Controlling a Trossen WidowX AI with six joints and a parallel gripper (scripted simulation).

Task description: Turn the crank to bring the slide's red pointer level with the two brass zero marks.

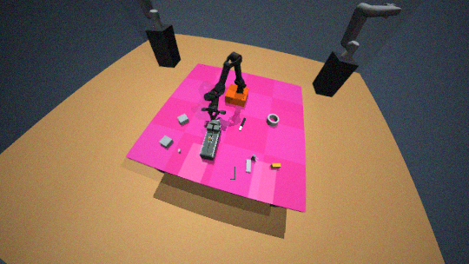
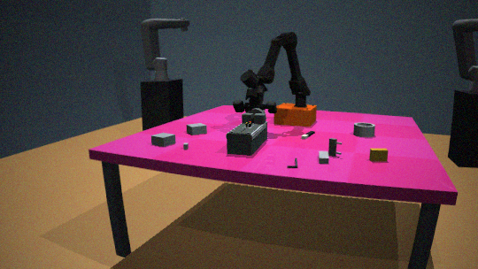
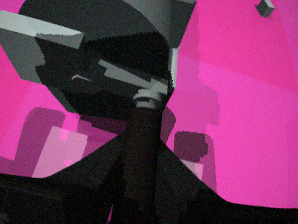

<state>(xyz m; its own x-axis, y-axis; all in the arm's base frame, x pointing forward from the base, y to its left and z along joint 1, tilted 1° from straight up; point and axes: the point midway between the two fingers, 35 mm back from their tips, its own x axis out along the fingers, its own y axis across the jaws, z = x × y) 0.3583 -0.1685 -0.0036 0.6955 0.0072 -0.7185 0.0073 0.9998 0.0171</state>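
Now: gripper tip 14 cm short of the red pointer, 3 cm to the right of it and 2 cm below it. Round my gripper tip: small cube: 27 cm ahead, 19 cm to the right, 5 cm below; then black-and-white stick: 5 cm behind, 23 cm to the left, 5 cm below; then dark crank handle: 2 cm behind, 3 cm above.
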